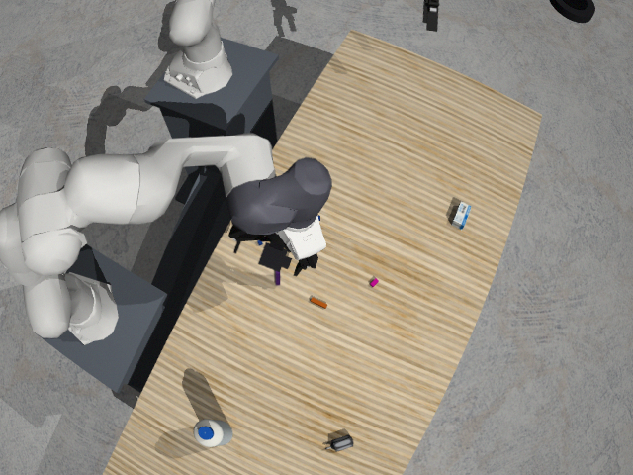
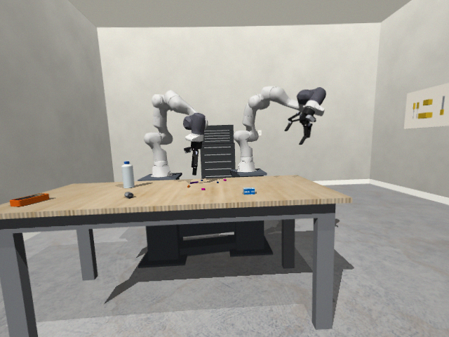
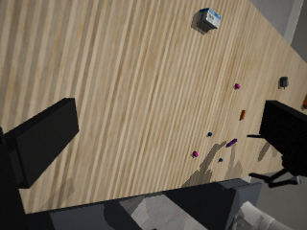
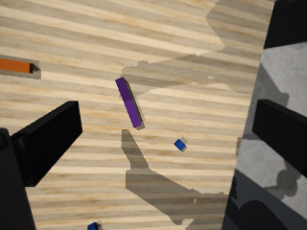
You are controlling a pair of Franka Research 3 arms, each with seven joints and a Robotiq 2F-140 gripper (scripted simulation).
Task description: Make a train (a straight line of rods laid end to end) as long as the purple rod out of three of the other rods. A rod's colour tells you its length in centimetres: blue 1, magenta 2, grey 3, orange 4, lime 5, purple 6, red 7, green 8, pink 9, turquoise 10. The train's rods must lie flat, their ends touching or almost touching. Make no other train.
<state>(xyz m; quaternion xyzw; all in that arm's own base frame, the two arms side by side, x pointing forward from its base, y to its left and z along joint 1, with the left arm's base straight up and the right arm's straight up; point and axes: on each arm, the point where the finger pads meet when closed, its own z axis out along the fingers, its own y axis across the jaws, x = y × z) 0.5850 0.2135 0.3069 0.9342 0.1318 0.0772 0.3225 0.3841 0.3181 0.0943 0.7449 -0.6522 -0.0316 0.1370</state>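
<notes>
Now: right hand 20 mm short of the purple rod and 90 mm above it. Also, from my right hand: dark object: 300 mm ahead, 360 mm to the right, 80 mm below; white bottle: 20 mm ahead, 440 mm to the right, 10 mm below; orange rod: 140 mm ahead, 40 mm to the right, 90 mm below.
</notes>
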